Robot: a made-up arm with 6 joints.
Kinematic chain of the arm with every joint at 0, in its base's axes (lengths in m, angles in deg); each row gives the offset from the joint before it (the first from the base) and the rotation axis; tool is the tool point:
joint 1: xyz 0 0 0.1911 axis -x
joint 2: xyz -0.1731 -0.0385 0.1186 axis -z
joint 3: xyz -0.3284 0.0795 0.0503 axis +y
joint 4: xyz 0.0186 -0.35 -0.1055 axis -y
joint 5: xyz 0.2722 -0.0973 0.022 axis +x
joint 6: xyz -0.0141 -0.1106 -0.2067 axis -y
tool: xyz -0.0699 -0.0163 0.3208
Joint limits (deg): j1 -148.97..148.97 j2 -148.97..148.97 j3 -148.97..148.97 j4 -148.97..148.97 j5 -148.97..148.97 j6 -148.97..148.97
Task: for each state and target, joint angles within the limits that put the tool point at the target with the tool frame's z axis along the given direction. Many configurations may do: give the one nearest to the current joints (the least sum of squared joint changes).
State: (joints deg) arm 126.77 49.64 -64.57 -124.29 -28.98 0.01
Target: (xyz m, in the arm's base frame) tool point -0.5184 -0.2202 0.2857 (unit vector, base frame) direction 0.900 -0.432 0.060
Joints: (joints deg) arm 102.34 66.40 -42.51 -146.24 -63.21 -20.13
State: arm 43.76 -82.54 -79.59 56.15 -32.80 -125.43
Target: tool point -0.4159 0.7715 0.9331 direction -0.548 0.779 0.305
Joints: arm 99.46 -38.38 -101.44 62.70 0.46 -120.04
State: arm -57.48 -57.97 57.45 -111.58 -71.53 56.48
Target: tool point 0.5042 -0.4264 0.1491 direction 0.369 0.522 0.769
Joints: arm -7.24 -80.14 36.81 -98.22 -85.45 105.01
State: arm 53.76 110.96 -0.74 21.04 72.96 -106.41
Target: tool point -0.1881 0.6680 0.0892 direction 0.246 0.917 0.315
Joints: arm 87.95 129.87 -29.86 58.12 85.97 -111.74
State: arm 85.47 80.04 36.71 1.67 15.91 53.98
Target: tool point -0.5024 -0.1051 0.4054 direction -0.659 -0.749 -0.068
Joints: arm 128.91 32.63 12.53 40.61 45.99 96.82
